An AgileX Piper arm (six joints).
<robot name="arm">
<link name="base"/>
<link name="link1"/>
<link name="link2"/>
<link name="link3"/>
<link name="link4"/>
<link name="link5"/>
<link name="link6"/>
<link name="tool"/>
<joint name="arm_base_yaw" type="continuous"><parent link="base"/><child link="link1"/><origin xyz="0.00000 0.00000 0.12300" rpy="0.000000 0.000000 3.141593"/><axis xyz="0 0 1"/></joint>
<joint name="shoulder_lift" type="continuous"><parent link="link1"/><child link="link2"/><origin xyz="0.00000 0.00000 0.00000" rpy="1.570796 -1.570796 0.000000"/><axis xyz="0 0 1"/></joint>
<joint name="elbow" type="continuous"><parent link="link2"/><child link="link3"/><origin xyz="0.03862 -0.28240 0.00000" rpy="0.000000 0.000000 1.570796"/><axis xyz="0 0 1"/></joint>
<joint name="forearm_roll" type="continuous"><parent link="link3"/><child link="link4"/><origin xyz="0.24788 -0.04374 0.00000" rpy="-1.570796 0.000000 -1.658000"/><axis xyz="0 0 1"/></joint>
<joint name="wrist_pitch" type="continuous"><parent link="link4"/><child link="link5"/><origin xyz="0.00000 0.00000 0.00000" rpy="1.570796 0.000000 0.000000"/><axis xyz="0 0 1"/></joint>
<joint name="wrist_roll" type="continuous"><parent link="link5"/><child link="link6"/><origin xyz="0.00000 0.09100 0.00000" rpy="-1.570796 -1.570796 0.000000"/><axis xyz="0 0 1"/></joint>
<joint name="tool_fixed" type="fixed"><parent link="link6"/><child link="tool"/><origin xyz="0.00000 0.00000 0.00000" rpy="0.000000 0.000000 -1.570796"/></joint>
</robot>
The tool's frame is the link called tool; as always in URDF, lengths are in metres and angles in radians. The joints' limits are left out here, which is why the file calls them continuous.
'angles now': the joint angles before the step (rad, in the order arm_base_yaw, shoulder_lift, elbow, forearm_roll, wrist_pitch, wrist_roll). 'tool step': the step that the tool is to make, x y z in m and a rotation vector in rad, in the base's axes. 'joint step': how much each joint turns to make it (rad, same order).
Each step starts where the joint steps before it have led.
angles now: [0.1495 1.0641 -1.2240 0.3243 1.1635 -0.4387]
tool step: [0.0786 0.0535 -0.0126 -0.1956 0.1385 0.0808]
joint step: [0.2110 0.3559 -0.2721 -0.2216 0.0775 0.1220]
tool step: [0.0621 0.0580 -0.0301 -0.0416 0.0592 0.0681]
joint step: [0.0956 0.2942 -0.2286 -0.0269 0.0030 0.0271]
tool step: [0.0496 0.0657 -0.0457 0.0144 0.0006 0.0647]
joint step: [0.0840 0.2805 -0.2259 0.0058 -0.0623 0.0163]
